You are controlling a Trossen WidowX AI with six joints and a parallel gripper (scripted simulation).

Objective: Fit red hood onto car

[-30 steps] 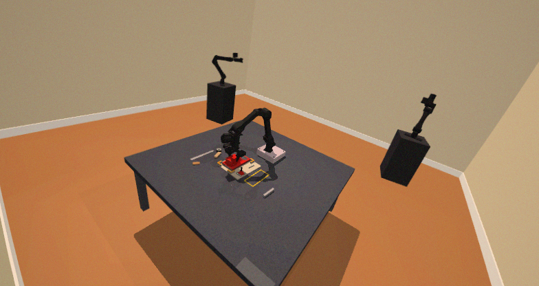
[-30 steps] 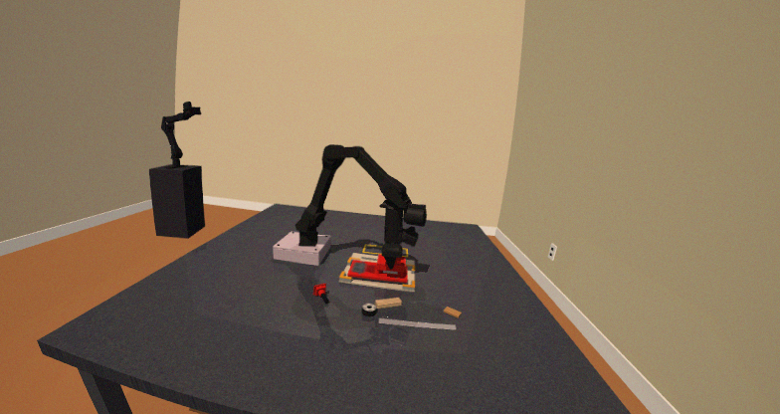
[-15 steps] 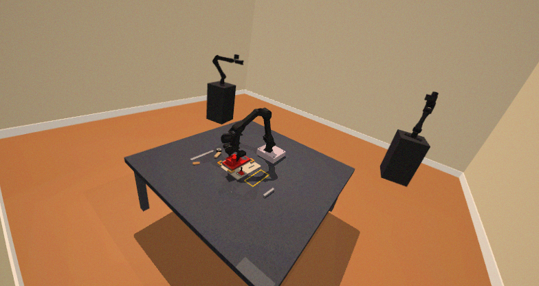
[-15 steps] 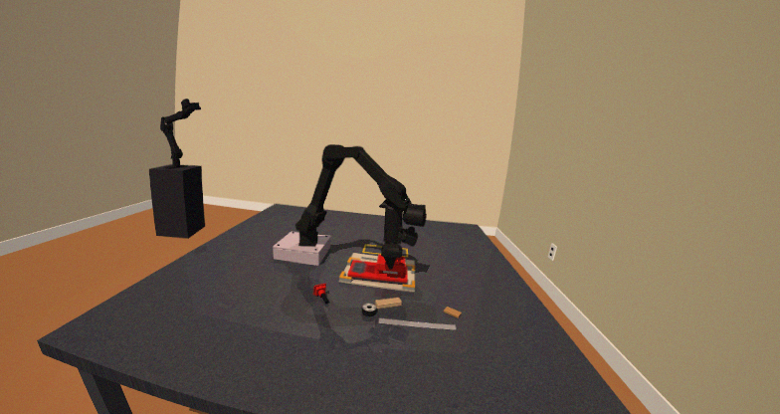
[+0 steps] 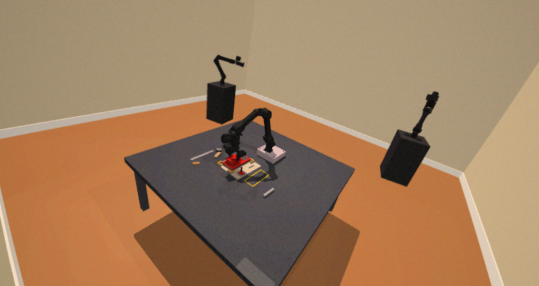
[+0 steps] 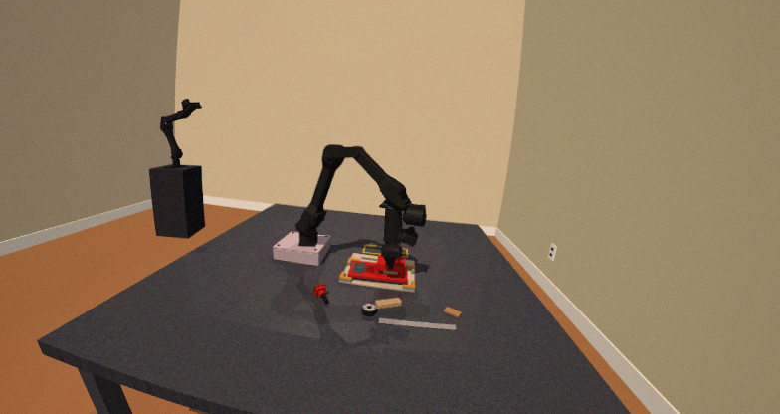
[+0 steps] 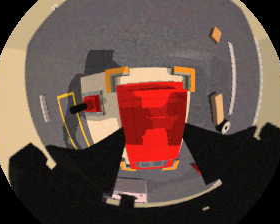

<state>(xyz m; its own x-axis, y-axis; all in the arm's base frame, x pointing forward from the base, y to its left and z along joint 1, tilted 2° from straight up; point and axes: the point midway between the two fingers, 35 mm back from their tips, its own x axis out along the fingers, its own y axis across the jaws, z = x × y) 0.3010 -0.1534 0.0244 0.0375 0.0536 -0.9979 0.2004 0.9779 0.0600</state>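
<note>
The grey engine block lies 30 mm below my gripper tip. Round my gripper tip: red hood 10 mm above; then dark ring 90 mm behind, 200 mm to the right, 40 mm below.
</note>
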